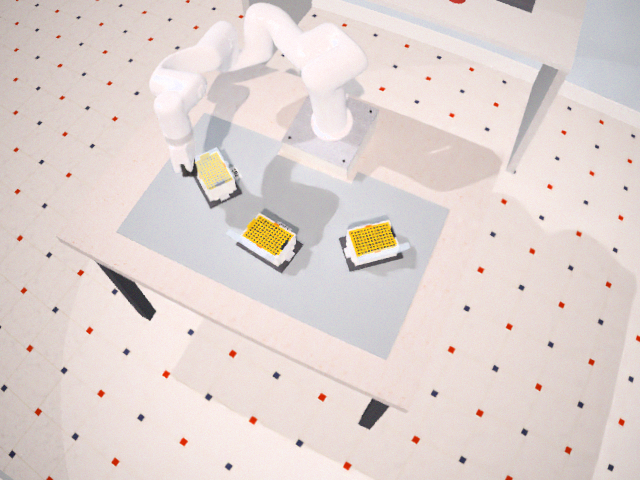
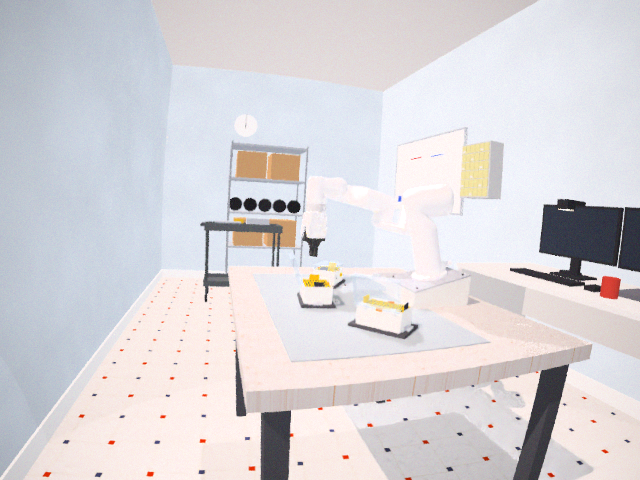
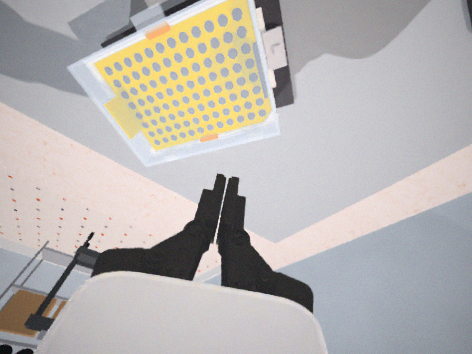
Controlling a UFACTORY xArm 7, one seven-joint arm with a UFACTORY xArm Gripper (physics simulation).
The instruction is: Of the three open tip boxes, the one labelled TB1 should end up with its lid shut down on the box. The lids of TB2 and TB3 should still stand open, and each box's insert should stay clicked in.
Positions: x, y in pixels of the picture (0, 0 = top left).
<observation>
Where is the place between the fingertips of the gripper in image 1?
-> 192, 174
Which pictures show the gripper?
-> Image 1, image 2 and image 3: all of them.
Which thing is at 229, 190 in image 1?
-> A TB1 box.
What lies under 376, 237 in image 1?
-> A yellow insert.
</observation>
